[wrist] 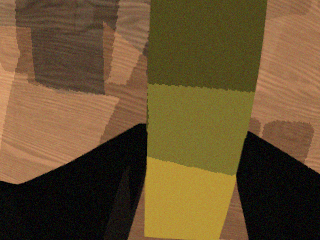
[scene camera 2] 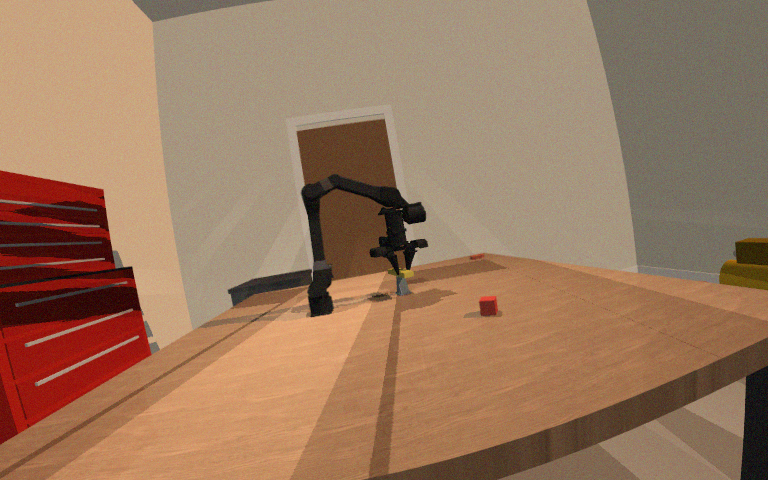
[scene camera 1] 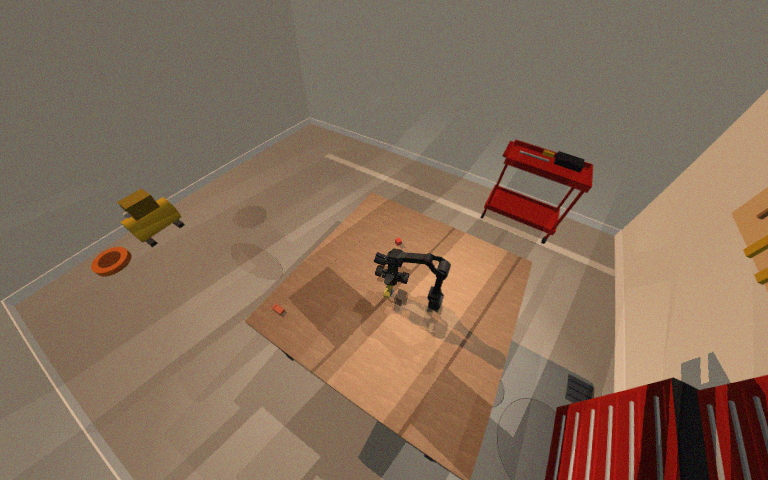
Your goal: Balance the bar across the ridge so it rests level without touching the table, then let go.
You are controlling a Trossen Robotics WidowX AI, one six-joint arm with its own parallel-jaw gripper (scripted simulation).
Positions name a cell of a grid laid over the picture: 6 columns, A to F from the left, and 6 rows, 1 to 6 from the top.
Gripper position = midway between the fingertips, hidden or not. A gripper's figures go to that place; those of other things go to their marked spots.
The gripper (wrist: D4) is 10 cm from the lens. A yellow bar (wrist: D2) is 8 cm from the lens.
